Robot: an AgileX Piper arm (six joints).
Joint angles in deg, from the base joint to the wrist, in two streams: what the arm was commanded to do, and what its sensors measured. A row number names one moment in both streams.
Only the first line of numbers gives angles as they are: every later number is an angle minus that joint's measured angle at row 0.
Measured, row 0:
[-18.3 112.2 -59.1 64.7 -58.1 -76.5]
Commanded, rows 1 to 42:
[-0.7 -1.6 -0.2 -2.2 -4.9 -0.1]
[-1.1 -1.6 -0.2 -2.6 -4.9 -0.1]
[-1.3 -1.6 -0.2 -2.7 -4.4 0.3]
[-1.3 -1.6 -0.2 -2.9 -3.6 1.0]
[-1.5 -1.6 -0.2 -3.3 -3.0 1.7]
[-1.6 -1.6 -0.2 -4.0 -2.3 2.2]
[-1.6 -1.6 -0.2 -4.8 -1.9 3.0]
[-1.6 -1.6 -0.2 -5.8 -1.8 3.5]
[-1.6 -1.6 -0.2 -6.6 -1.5 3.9]
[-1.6 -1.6 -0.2 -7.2 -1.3 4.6]
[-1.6 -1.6 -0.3 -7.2 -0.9 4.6]
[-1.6 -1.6 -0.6 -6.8 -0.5 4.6]
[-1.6 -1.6 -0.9 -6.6 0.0 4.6]
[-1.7 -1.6 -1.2 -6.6 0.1 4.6]
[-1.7 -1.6 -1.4 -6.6 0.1 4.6]
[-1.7 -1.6 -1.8 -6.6 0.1 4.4]
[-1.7 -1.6 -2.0 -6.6 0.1 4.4]
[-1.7 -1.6 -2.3 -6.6 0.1 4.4]
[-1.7 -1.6 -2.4 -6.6 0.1 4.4]
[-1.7 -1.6 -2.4 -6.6 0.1 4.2]
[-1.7 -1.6 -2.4 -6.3 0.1 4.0]
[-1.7 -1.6 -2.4 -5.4 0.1 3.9]
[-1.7 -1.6 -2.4 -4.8 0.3 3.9]
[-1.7 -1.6 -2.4 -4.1 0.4 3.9]
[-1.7 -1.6 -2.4 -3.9 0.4 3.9]
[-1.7 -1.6 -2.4 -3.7 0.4 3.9]
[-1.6 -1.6 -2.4 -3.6 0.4 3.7]
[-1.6 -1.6 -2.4 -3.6 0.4 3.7]
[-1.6 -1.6 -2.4 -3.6 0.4 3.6]
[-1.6 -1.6 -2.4 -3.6 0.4 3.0]
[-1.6 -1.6 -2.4 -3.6 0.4 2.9]
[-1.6 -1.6 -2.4 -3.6 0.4 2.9]
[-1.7 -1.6 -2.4 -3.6 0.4 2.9]
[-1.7 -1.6 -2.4 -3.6 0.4 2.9]
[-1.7 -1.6 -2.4 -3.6 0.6 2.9]
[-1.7 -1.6 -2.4 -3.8 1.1 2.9]
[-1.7 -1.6 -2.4 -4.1 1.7 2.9]
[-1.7 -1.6 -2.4 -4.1 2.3 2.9]
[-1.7 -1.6 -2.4 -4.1 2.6 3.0]
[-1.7 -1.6 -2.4 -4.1 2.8 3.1]
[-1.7 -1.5 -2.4 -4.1 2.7 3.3]
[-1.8 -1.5 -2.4 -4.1 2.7 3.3]
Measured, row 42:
[-1.3 -1.2 -2.1 -3.5 2.0 3.1]
